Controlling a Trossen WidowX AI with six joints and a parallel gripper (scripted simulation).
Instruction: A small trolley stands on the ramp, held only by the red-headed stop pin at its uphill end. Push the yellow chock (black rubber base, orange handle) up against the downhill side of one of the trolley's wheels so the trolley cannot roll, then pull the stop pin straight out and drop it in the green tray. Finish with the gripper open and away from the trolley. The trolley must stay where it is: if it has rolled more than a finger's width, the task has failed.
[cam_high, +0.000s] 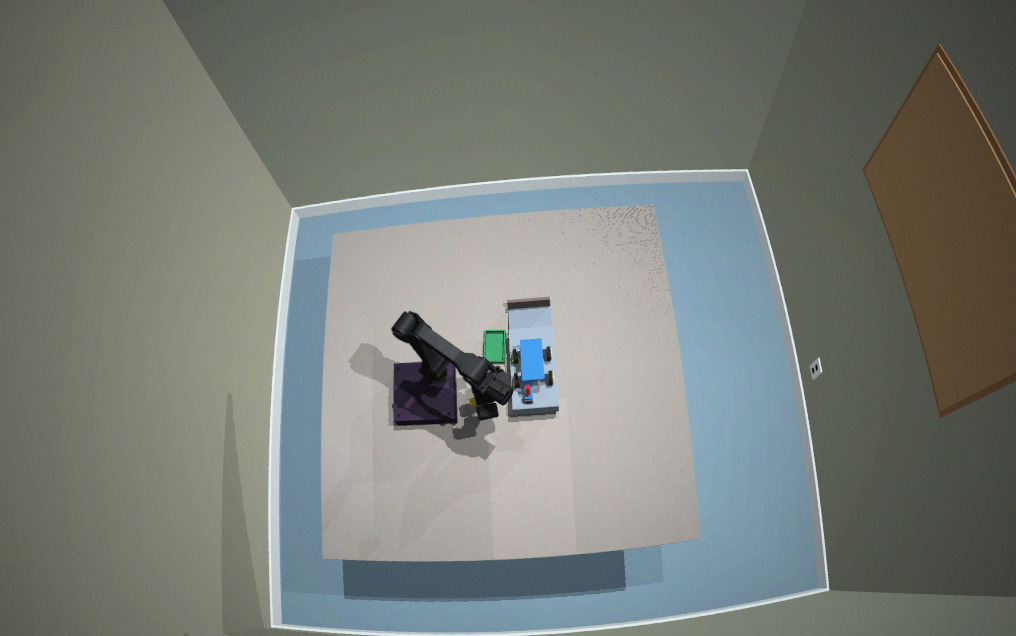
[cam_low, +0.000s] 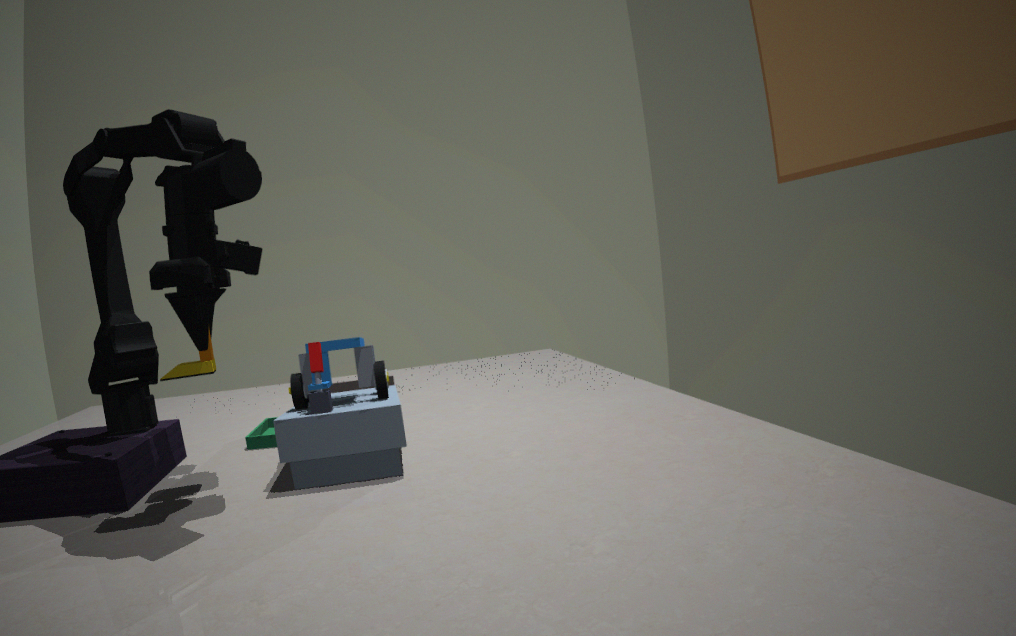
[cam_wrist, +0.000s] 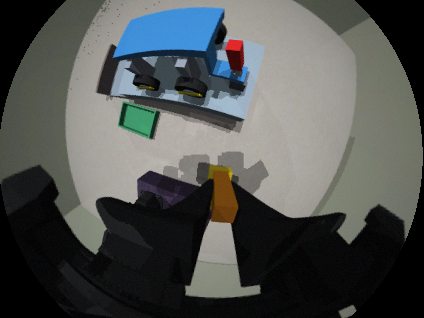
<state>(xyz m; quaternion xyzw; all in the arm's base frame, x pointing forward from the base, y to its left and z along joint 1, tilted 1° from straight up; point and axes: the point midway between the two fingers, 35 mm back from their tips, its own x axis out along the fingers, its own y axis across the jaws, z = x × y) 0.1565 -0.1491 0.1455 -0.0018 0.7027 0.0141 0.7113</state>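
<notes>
Right now the yellow chock is 20 mm behind my gripper tip and 10 mm below it. The rest, counted from my gripper tip: blue trolley (160 mm ahead, 90 mm to the left, 60 mm below); then green tray (50 mm ahead, 220 mm to the left, 180 mm below); then red-headed stop pin (130 mm ahead, 50 mm below).
</notes>
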